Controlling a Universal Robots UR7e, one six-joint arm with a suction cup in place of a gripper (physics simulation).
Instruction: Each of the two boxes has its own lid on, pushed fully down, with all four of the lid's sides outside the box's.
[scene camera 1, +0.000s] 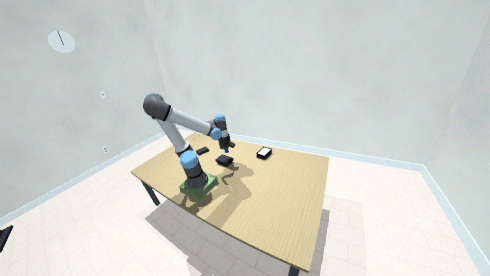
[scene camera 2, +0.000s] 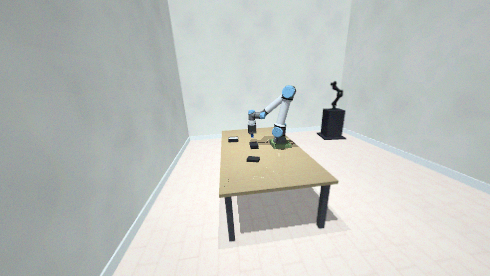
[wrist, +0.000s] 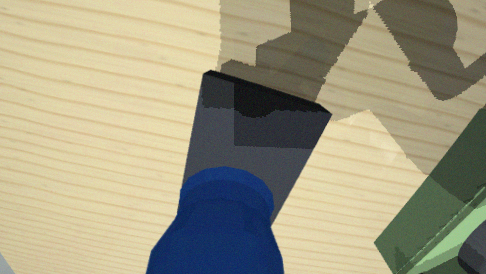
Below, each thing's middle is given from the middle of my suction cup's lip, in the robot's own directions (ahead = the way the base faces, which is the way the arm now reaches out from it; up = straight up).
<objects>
Right now the larger dark lid (wrist: 240, 124) is 10 cm below my suction cup, 3 cm to the left of it and 2 cm behind it.
</objects>
